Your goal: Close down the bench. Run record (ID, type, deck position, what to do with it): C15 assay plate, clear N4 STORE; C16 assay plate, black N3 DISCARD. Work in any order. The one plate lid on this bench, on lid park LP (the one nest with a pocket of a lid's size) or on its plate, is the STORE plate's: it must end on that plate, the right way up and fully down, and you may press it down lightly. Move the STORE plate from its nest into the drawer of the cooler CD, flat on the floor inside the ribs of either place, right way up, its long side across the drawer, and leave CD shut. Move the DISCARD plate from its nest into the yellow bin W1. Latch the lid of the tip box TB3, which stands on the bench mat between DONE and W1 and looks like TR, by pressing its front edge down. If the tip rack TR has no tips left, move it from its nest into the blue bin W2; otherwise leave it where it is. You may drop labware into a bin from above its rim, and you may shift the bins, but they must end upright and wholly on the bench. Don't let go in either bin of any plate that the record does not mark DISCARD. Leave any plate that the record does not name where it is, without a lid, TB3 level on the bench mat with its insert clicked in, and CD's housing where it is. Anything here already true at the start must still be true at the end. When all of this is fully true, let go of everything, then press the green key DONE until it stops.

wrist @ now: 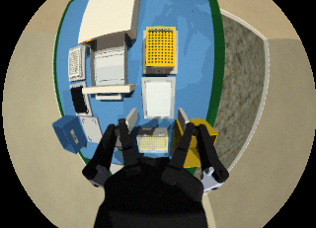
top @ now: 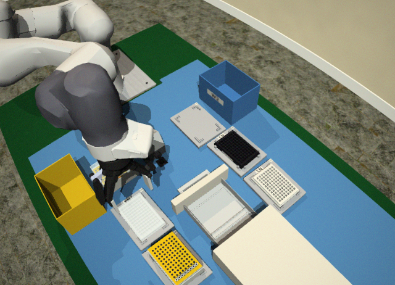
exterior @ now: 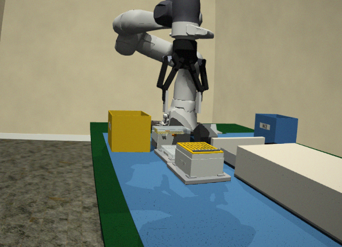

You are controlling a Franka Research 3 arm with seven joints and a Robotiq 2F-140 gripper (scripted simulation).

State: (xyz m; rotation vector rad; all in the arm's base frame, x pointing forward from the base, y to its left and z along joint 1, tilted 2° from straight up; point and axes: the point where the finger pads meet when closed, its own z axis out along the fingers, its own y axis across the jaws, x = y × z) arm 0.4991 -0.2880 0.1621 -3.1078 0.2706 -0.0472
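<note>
Right now the plate lid is 140 mm below my hand. Round my hand: nest N4 (160 mm below); then tip rack TR (160 mm ahead, 110 mm below, 40 mm to the right); then tip box TB3 (170 mm behind, 120 mm below, 50 mm to the left).
</note>
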